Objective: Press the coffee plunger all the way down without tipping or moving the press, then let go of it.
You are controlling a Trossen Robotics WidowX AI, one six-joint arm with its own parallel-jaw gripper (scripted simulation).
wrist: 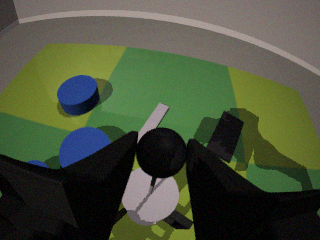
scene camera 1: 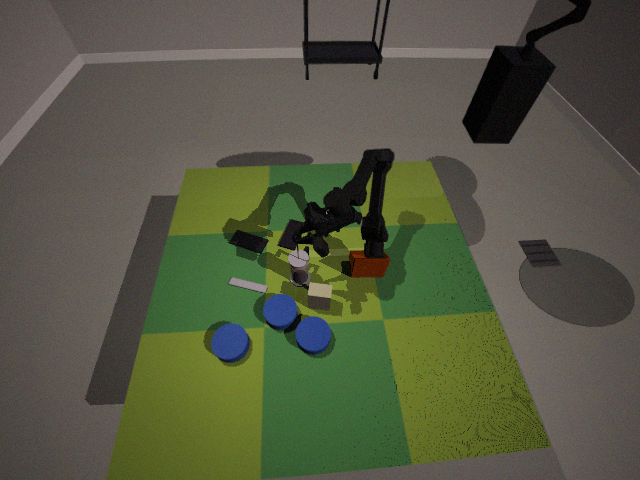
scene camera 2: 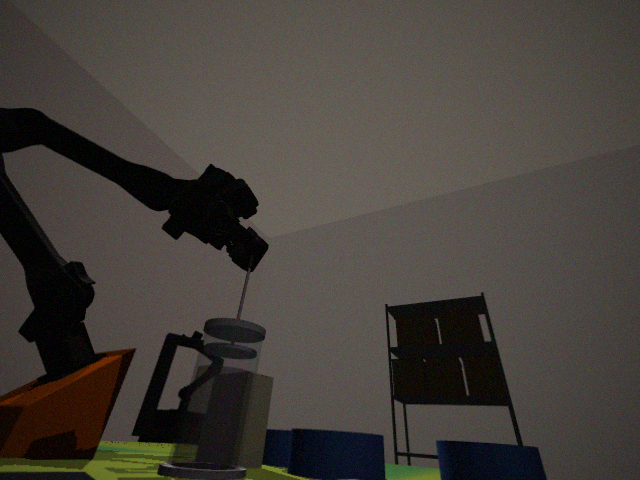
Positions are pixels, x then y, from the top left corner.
Labels:
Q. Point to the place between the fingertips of my gripper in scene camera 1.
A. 294, 238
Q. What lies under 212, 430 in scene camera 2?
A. A coffee press.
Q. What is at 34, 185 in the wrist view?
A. My gripper.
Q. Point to a coffee press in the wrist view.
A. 151, 195

